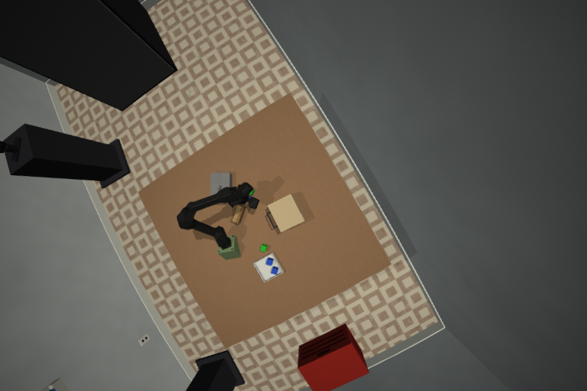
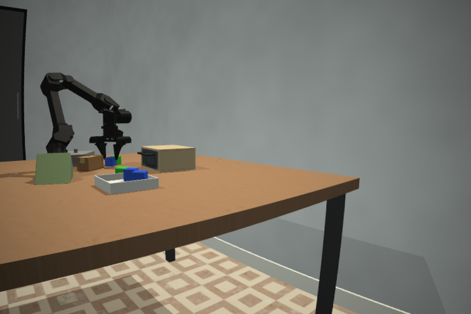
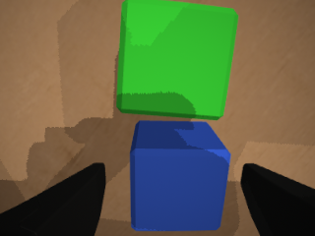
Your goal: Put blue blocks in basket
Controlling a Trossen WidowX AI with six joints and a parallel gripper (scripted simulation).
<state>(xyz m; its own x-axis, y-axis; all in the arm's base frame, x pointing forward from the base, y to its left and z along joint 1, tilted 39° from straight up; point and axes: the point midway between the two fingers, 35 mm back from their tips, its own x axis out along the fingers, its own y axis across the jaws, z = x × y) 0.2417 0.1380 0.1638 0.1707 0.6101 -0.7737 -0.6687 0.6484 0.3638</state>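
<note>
Now: hand 46 cm to the left of the white basket, 7 cm past it and 5 cm above it. Round my hand: brown box (10 cm behind, 6 cm to the right, 3 cm below); grey lidded box (14 cm to the left, 13 cm behind, 1 cm below); tan drawer unit (20 cm ahead, 18 cm to the right, 2 cm below).
</note>
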